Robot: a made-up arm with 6 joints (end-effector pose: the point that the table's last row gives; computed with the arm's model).
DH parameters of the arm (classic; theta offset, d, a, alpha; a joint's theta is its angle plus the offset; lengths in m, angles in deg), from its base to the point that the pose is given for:
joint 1: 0 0.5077 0 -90
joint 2: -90 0 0.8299 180
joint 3: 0 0 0 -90
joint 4: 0 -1.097 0 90
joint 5: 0 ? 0 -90
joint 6: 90 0 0 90
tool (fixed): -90 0 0 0
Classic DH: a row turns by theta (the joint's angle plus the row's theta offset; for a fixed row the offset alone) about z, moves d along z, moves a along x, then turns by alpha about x.
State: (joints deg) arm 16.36 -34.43 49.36 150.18 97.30 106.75
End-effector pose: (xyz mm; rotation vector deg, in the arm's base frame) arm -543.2 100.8 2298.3 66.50 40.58 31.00
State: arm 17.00 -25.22 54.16 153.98 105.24 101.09
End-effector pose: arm -339.1 166.8 2360.0 68.73 50.05 18.20
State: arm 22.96 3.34 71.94 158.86 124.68 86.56
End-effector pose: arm 219.4 384.5 2395.4 67.34 73.61 -11.21
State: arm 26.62 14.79 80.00 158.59 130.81 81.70
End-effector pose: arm 395.3 497.8 2350.1 63.41 81.25 -19.30
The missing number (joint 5, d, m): 0.2878
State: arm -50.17 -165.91 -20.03 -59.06 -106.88 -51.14
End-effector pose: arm -736.0 651.5 522.5 4.98 -13.85 8.11
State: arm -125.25 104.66 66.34 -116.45 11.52 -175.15
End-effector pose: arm -763.2 -1302.0 -584.7 8.85 90.81 -84.64
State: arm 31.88 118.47 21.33 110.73 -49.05 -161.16
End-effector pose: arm 676.7 540.8 -1009.9 -9.19 49.66 -30.19
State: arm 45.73 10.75 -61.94 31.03 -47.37 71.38
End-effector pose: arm 611.4 273.8 319.9 -125.78 71.75 104.55
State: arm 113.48 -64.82 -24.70 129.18 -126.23 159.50
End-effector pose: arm -144.5 -123.7 1738.3 159.58 -39.62 -4.80
